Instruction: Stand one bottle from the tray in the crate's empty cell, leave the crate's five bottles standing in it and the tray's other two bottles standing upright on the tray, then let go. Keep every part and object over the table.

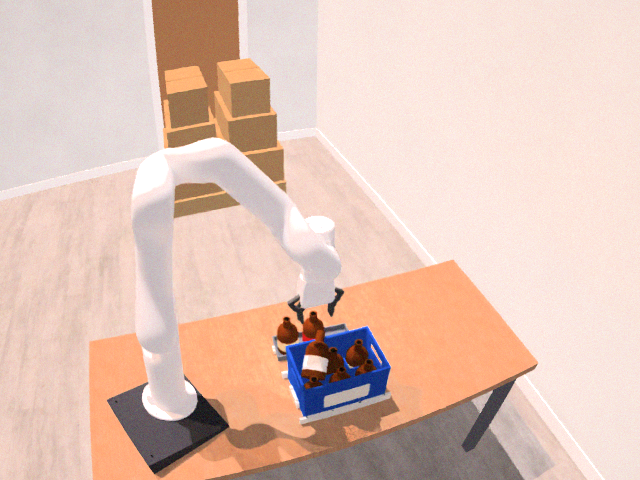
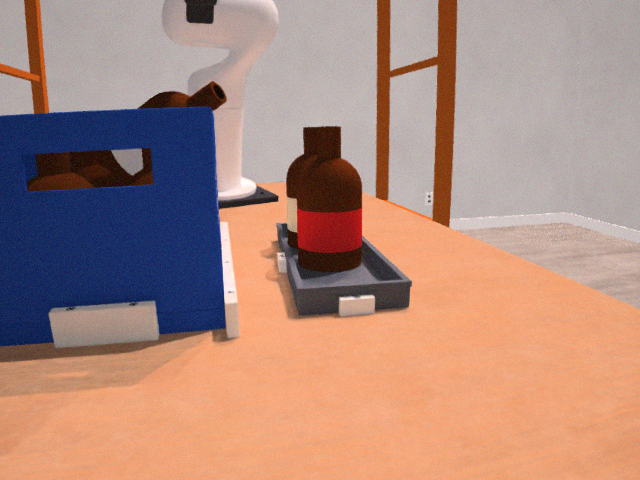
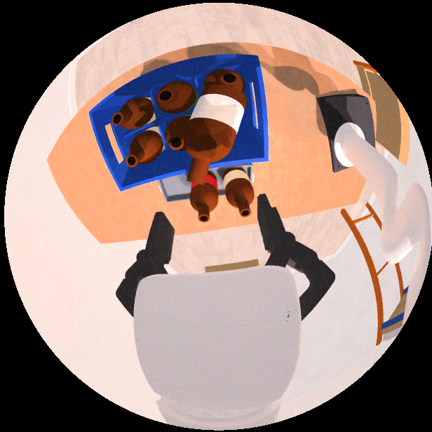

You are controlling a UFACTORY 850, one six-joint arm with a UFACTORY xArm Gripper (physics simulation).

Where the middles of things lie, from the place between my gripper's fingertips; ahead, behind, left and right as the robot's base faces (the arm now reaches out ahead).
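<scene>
The white-labelled bottle (image 2: 212, 95) has my gripper 2 cm past it, 5 cm to the left of it and 13 cm above it. As for the red-labelled bottle (image 2: 329, 190), I find it 6 cm ahead of my hand and 13 cm to the left of it, and it sits 20 cm below my hand.
</scene>
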